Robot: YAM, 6 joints.
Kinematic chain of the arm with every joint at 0, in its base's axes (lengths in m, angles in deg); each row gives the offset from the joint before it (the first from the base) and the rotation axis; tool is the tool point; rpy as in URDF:
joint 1: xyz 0 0 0.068 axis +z
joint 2: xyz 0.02 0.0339 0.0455 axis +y
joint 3: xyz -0.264 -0.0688 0 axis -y
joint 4: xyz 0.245 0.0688 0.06 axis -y
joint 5: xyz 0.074 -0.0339 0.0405 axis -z
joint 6: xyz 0.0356 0 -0.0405 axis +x
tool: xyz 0 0 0 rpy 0 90 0
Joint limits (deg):
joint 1: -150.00..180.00
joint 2: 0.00..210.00
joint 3: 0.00..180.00
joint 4: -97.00..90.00
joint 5: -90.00..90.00
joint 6: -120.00..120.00
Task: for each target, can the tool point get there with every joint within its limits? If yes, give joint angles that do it. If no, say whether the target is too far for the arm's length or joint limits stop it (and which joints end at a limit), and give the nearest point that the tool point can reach.
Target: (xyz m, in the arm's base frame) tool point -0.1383 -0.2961 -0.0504
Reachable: yes | joints -118.32 147.96 42.38 75.75 -31.77 0.07
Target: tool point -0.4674 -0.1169 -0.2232
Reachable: no: joint limits stop it (at a limit: joint 1) | nearest point -0.4674 -0.0356 -0.2232 | short by 0.081 m
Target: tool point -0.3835 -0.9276 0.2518
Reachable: no: too far | nearest point -0.2444 -0.5912 0.2006 | short by 0.368 m
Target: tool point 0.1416 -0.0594 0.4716
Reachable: yes | joints -31.51 49.98 73.51 -21.76 -40.91 93.69
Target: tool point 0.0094 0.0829 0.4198
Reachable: yes | joints 91.07 24.80 43.53 15.11 17.92 -47.32
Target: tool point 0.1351 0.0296 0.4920
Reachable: yes | joints 10.63 53.57 88.06 -46.15 -6.76 7.63
